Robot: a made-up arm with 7 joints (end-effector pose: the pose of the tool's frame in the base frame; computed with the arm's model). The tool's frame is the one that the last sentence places. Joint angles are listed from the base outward.
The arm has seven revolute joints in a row. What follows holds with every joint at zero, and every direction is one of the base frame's. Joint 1 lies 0.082 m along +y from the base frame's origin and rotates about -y. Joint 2 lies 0.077 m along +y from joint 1 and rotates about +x. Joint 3 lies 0.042 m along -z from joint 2 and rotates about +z. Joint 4 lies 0.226 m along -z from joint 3 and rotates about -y. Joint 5 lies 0.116 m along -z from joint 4 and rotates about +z. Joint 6 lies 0.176 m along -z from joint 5 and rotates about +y. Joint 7 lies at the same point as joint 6 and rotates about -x. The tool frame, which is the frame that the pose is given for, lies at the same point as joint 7; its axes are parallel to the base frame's.
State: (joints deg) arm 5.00 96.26 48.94 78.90 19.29 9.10 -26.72
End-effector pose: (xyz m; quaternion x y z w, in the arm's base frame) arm 0.1657 0.4577 0.2656 0.6612 -0.7236 0.0739 0.1838
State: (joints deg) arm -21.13 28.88 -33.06 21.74 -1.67 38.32 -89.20
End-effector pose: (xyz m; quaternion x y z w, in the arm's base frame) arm -0.0959 0.3678 -0.4997 0.7618 0.0523 -0.4699 0.4429
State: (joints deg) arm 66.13 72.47 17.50 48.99 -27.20 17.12 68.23
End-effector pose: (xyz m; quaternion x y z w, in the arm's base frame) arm 0.1539 0.6172 0.1617 0.3049 -0.5439 -0.0971 0.7758
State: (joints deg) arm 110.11 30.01 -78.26 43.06 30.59 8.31 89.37
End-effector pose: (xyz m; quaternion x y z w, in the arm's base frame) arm 0.4691 0.2307 0.2150 -0.1086 -0.3533 -0.7328 0.5713
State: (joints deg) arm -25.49 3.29 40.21 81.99 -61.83 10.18 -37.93
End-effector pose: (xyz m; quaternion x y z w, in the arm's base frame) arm 0.0713 0.3631 -0.3635 0.7438 -0.2297 -0.1566 0.6079
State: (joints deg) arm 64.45 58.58 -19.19 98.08 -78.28 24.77 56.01
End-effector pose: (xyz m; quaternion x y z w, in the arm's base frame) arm 0.2977 0.3031 0.1603 0.7696 -0.2598 -0.3173 0.4894
